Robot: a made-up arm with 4 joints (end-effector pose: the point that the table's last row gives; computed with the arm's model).
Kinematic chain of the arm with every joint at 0, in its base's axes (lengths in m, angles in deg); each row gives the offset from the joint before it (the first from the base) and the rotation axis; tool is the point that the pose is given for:
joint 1: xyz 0 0 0.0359 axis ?
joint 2: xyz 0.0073 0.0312 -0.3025 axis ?
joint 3: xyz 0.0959 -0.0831 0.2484 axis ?
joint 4: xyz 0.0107 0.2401 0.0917 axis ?
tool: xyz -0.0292 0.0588 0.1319
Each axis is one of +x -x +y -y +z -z.
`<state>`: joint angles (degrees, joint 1 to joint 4).
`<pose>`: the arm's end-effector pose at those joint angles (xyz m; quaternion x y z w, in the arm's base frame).
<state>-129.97 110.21 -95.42 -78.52</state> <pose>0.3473 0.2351 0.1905 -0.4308 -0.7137 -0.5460 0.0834</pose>
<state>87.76 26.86 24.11 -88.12</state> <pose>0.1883 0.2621 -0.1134 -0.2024 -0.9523 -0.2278 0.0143</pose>
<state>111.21 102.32 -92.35 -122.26</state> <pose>-0.3327 0.2701 0.1589 -0.5023 0.6406 0.4933 0.3065</pose>
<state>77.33 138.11 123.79 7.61</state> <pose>0.1259 0.3922 -0.1923 -0.5297 -0.7722 -0.1116 0.3327</pose>
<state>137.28 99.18 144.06 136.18</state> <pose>-0.1315 0.1167 -0.2768 -0.2880 0.7262 -0.5937 0.1930</pose>
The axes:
joint 1: +y
joint 2: +z
joint 3: +x
joint 4: -y

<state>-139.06 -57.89 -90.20 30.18</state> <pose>0.1518 0.0753 0.3724 -0.0826 -0.5828 -0.7029 0.3992</pose>
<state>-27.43 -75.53 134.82 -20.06</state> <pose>-0.3554 -0.2027 -0.1498 0.7628 -0.5838 0.0786 0.2667</pose>
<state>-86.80 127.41 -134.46 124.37</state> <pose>0.2753 0.2231 0.2557 0.2750 -0.0569 -0.4600 0.8423</pose>
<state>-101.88 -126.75 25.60 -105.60</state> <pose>-0.1444 -0.2521 -0.0118 0.8232 -0.1838 0.3035 0.4432</pose>
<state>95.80 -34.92 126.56 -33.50</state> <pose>0.0676 -0.4151 0.1448 0.6594 0.2729 -0.5562 0.4258</pose>
